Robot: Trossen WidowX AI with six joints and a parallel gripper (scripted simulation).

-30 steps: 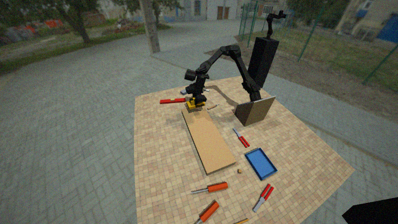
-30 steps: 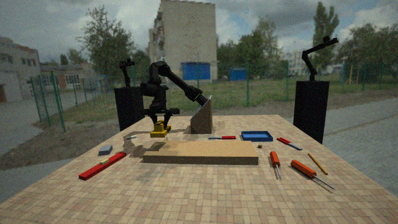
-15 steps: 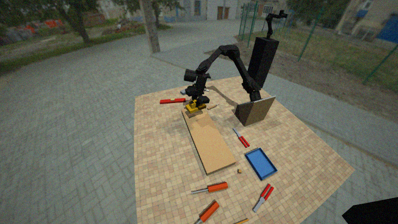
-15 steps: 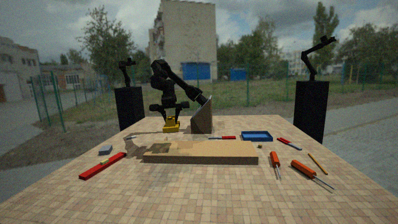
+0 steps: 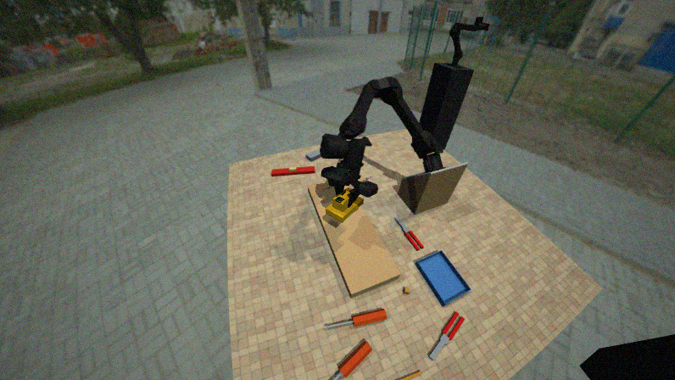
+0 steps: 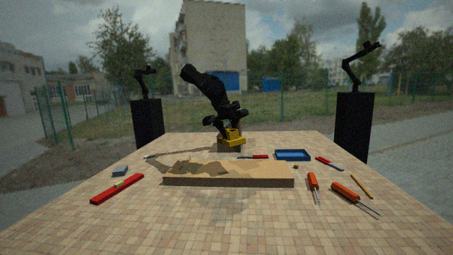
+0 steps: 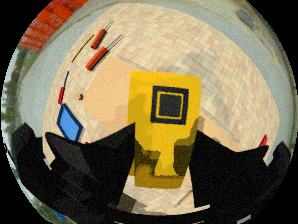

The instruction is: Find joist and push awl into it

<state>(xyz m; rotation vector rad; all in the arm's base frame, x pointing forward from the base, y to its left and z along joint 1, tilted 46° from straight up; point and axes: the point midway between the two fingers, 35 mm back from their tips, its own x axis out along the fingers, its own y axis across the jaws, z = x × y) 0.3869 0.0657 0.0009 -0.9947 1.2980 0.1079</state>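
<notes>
My gripper tip is 28 cm to the right of the blue tray, 28 cm past it and 17 cm above it. Also, from my gripper tip: small cube: 28 cm to the left, 18 cm below, 14 cm behind; stud finder: 2 cm above; red level: 45 cm to the right, 17 cm below, 14 cm ahead.
</notes>
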